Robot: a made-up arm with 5 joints.
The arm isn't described. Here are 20 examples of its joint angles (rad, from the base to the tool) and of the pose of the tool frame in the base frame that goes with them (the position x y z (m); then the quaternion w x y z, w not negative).
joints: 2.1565 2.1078 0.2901 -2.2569 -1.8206
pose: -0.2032 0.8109 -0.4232 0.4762 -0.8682 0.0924 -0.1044
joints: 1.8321 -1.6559 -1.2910 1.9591 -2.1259
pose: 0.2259 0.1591 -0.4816 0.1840 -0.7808 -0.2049 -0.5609
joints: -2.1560 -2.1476 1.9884 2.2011 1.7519
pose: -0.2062 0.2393 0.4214 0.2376 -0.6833 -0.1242 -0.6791
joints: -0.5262 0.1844 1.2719 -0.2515 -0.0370
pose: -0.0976 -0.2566 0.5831 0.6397 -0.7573 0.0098 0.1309
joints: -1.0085 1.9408 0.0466 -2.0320 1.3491
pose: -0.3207 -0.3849 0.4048 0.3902 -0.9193 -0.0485 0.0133
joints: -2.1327 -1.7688 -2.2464 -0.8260 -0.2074
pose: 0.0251 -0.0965 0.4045 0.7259 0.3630 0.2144 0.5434
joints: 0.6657 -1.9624 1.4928 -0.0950 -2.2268
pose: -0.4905 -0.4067 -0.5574 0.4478 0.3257 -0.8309 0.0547
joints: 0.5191 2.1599 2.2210 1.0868 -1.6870
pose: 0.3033 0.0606 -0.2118 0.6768 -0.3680 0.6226 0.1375
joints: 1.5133 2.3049 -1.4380 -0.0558 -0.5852
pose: -0.2106 -0.1594 -0.3711 0.0556 -0.4065 -0.8796 0.2408
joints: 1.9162 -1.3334 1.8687 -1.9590 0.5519
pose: -0.3309 0.2360 -0.5528 0.4477 -0.6222 -0.4294 -0.4776
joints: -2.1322 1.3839 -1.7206 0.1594 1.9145
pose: 0.0441 0.1244 0.3448 0.3535 -0.6917 0.4048 -0.4825
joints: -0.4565 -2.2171 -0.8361 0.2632 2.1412
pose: 0.0468 -0.2987 0.1686 0.2643 -0.4572 -0.7908 -0.3096
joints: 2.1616 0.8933 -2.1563 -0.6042 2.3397
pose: 0.1924 0.0430 0.0750 0.5236 0.6012 0.4236 0.4300
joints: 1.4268 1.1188 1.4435 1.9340 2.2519
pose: 0.0845 0.0137 -0.1747 0.2127 0.5690 -0.0535 -0.7925
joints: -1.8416 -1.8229 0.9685 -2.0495 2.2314
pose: -0.1552 0.4221 0.6591 0.2713 -0.4903 0.8211 0.1084
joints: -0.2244 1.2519 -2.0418 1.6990 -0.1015
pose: -0.0835 -0.4439 -0.2564 0.1007 0.8267 0.5440 0.1021
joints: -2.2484 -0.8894 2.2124 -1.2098 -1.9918
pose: -0.4463 0.6197 0.1858 0.1083 -0.9038 0.3245 0.2570
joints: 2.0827 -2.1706 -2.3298 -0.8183 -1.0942
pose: 0.0536 0.0618 0.1946 0.7170 -0.0175 0.6193 -0.3194
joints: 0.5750 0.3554 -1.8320 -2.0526 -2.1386
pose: 0.1742 0.1594 -0.3018 0.1925 -0.4538 0.8459 0.2035
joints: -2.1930 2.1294 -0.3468 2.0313 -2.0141
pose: -0.0876 0.3496 0.9658 0.4632 -0.2146 0.4440 0.7364
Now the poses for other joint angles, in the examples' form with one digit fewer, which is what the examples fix.
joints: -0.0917 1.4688 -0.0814 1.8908 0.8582
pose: 0.072 -0.500 -0.208 0.078 -0.085 -0.918 -0.379
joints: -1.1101 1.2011 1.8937 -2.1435 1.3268
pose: 0.174 -0.502 0.677 0.257 -0.460 -0.351 0.774
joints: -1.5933 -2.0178 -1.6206 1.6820 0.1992
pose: -0.140 0.294 0.593 0.269 -0.655 0.359 0.608
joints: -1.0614 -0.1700 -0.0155 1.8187 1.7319
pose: 0.032 -0.116 0.550 0.122 -0.668 0.691 0.248
